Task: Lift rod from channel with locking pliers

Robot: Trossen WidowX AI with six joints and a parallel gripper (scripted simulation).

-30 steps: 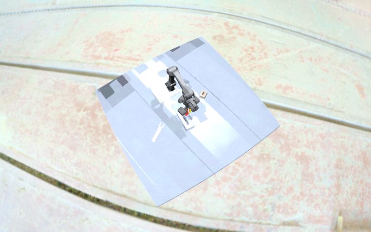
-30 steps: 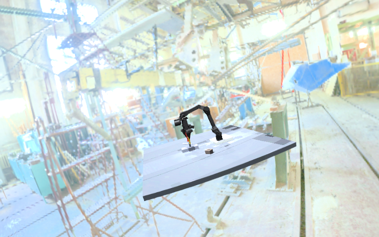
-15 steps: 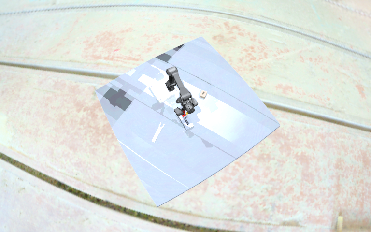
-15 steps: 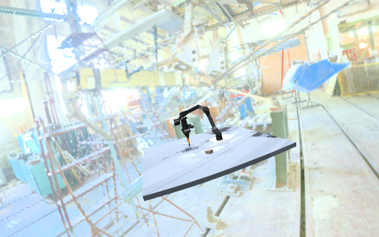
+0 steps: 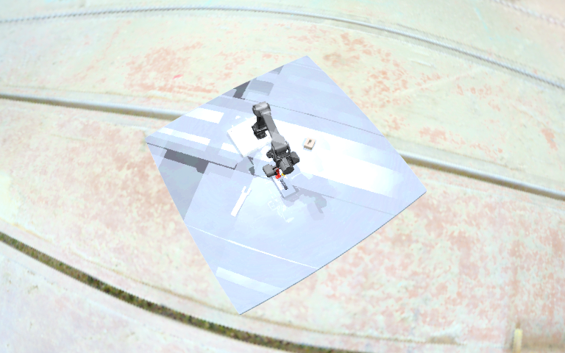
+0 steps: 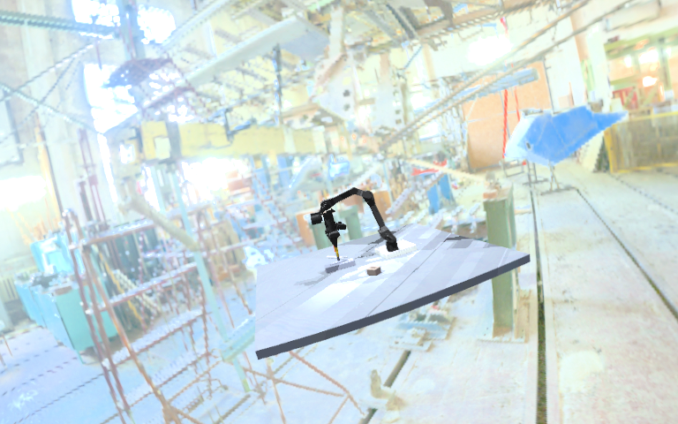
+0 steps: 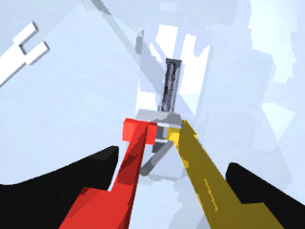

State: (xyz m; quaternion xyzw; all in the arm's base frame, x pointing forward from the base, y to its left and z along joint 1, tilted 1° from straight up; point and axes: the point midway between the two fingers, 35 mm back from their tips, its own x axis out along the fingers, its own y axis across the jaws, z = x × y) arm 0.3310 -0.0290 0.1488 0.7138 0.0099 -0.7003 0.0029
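Now: the yellow handle 20 mm to the left of my gripper tip. Also, from my gripper tip: white forked piece: 30 mm behind, 230 mm to the right, 130 mm below; channel block: 120 mm below; dark rod: 130 mm below.
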